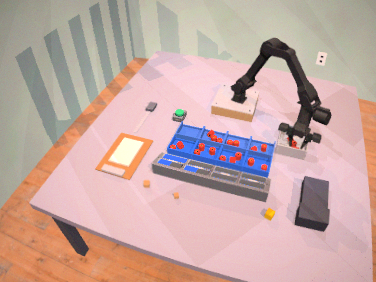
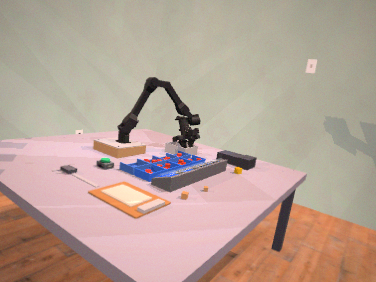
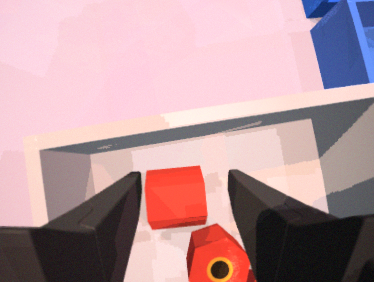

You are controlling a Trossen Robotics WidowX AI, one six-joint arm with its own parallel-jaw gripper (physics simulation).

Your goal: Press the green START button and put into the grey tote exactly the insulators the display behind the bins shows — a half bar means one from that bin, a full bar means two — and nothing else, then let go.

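Observation:
My gripper point(image 1: 296, 142) point(image 2: 187, 145) point(image 3: 184, 179) is open, pointing down low over the grey tote point(image 1: 291, 150) point(image 3: 200, 116). A red insulator point(image 3: 175, 197) lies on its side in the tote between the parted fingers, ungripped. Another insulator point(image 3: 218, 255) stands beside it, hole up; a red edge shows at its lower right. The blue bins point(image 1: 189, 132) point(image 2: 135, 172) point(image 3: 340, 50) hold several red insulators; the back left bin looks empty. The display point(image 1: 210, 184) point(image 2: 192, 177) shows a long blue bar in its leftmost window, a half bar in the second and grey in the others. The START button point(image 1: 179, 113) point(image 2: 105, 160) is green.
A black block point(image 1: 313, 202) point(image 2: 236, 159) lies right of the display. A yellow cube point(image 1: 270, 214) point(image 2: 238, 170) and two small orange cubes point(image 1: 146, 183) point(image 1: 176, 195) lie in front. An orange board point(image 1: 137, 159) point(image 2: 105, 195) and a dark-headed tool point(image 1: 151, 106) point(image 2: 68, 169) lie left.

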